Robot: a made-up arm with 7 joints. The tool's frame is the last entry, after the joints.
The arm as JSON. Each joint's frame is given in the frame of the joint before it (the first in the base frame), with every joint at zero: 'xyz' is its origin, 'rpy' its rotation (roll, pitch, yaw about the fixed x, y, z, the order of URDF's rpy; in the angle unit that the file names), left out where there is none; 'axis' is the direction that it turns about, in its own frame. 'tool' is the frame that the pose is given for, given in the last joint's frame.
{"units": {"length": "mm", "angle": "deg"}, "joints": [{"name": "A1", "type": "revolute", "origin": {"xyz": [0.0, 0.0, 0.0], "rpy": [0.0, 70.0, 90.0]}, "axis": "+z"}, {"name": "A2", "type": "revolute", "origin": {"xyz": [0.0, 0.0, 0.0], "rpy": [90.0, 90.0, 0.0]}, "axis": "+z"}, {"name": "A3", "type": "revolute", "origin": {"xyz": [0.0, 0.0, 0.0], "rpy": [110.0, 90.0, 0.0]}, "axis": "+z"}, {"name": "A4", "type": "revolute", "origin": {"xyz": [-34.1, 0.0, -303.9], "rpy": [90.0, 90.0, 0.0]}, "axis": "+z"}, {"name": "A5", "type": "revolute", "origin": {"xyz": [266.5, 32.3, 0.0], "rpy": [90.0, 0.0, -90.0]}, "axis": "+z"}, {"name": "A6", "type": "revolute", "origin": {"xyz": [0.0, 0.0, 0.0], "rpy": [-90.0, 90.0, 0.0]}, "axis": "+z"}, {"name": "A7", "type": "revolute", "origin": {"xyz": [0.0, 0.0, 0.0], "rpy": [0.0, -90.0, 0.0]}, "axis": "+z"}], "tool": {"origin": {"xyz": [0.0, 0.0, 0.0], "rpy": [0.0, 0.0, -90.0]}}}
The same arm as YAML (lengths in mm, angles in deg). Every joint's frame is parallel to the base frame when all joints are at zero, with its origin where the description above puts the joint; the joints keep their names.
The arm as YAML. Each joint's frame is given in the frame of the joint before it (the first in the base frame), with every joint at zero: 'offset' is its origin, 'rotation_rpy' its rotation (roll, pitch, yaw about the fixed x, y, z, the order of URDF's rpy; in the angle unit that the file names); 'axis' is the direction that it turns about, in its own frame. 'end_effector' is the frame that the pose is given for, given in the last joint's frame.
length_unit: mm
angle_unit: deg
chain:
  - id: A1
    offset: [0.0, 0.0, 0.0]
    rotation_rpy: [0.0, 0.0, 0.0]
    axis: [0.0, 0.9397, 0.342]
  - id: A2
    offset: [0.0, 0.0, 0.0]
    rotation_rpy: [0.0, 0.0, 0.0]
    axis: [1.0, 0.0, 0.0]
  - id: A3
    offset: [0.0, 0.0, 0.0]
    rotation_rpy: [0.0, 0.0, 0.0]
    axis: [0.0, 0.0, 1.0]
  - id: A4
    offset: [34.1, 0.0, -303.9]
    rotation_rpy: [0.0, 0.0, 0.0]
    axis: [0.0, 1.0, 0.0]
  - id: A5
    offset: [-32.3, 0.0, -266.5]
    rotation_rpy: [0.0, 0.0, 0.0]
    axis: [0.0, 0.0, 1.0]
  - id: A6
    offset: [0.0, 0.0, 0.0]
    rotation_rpy: [0.0, 0.0, 0.0]
    axis: [0.0, 1.0, 0.0]
  - id: A7
    offset: [0.0, 0.0, 0.0]
    rotation_rpy: [0.0, 0.0, 0.0]
    axis: [0.0, 0.0, 1.0]
end_effector:
  offset: [0.0, 0.0, 0.0]
  rotation_rpy: [0.0, 0.0, 0.0]

